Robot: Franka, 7 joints.
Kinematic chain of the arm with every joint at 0, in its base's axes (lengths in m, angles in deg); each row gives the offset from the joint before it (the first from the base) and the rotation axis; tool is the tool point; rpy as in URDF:
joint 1: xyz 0 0 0.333 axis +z
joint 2: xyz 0 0 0 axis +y
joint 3: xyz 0 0 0.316 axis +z
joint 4: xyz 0.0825 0 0 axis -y
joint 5: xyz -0.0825 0 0.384 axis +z
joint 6: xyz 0 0 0 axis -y
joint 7: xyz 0.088 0 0 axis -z
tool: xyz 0 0 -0.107 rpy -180 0 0
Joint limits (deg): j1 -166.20..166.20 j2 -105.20..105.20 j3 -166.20..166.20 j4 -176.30..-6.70 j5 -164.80..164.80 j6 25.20..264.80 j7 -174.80..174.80
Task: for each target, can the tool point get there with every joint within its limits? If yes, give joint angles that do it. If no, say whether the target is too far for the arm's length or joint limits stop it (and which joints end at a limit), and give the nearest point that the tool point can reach.
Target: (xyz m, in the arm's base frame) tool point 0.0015 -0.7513 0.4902
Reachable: yes | joints 50.40 -54.91 -109.40 -62.67 -26.98 109.39 -87.42
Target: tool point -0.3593 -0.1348 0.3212
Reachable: yes | joints 117.16 -42.22 68.17 -159.15 114.27 70.39 -12.24
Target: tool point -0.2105 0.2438 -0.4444
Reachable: no: joint limits stop it (at a limit: joint 2) | nearest point -0.2070 0.2398 -0.3597 | short by 0.085 m
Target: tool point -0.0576 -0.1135 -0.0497
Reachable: yes | joints 131.37 81.12 24.16 -152.11 103.75 159.61 -74.56
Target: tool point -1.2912 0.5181 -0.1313
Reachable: no: too far | nearest point -0.7552 0.3030 0.0614 | short by 0.609 m
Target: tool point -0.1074 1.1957 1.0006
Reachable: no: too far | nearest point -0.0671 0.7468 0.7499 | short by 0.516 m
